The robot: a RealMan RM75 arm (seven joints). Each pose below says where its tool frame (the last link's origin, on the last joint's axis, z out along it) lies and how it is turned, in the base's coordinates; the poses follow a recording.
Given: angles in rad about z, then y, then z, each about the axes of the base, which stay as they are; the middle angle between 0 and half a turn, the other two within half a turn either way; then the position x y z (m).
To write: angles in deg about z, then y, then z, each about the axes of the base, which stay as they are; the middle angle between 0 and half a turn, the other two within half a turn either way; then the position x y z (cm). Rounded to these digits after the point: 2 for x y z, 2 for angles.
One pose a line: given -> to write
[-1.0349 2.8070 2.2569 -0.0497 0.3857 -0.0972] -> [-59.30 160.83 129.31 -4.97 38.57 -9.72]
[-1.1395 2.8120 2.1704 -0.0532 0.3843 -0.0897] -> [-65.29 161.12 124.35 -5.32 38.43 -8.97]
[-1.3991 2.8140 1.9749 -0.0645 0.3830 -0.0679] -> [-80.16 161.23 113.15 -6.45 38.30 -6.79]
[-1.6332 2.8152 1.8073 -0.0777 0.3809 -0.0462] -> [-93.58 161.30 103.55 -7.77 38.09 -4.62]
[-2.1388 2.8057 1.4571 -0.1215 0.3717 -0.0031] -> [-122.54 160.75 83.49 -12.15 37.17 -0.31]
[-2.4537 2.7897 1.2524 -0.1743 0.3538 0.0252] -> [-140.59 159.84 71.76 -17.43 35.38 2.52]
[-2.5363 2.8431 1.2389 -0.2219 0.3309 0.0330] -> [-145.32 162.90 70.98 -22.19 33.09 3.30]
